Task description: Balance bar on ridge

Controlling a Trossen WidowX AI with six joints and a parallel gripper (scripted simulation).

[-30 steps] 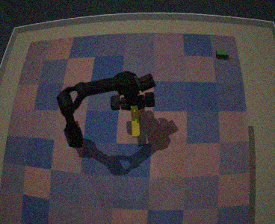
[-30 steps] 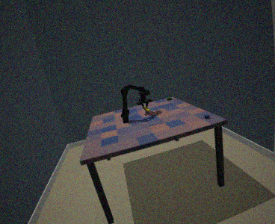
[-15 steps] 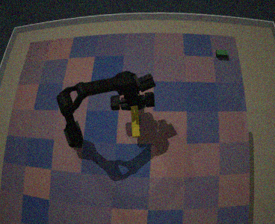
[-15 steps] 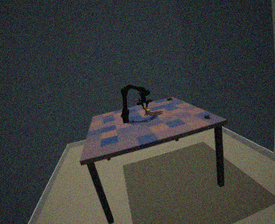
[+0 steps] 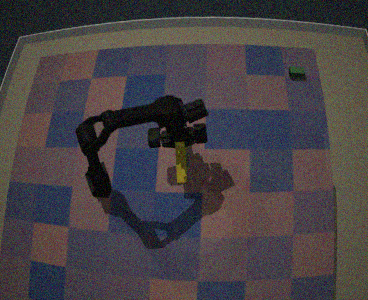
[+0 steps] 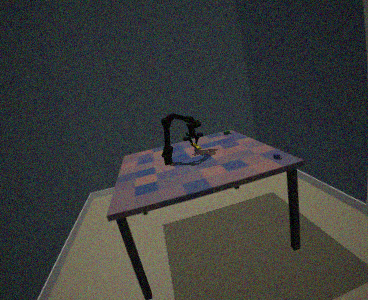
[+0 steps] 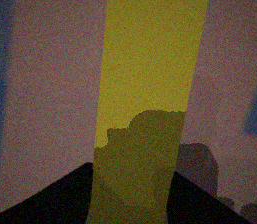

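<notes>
Right now the yellow bar is 3 cm to the right of my gripper tip. Round my gripper tip: green block (46 cm ahead, 35 cm to the left, 4 cm below).
</notes>
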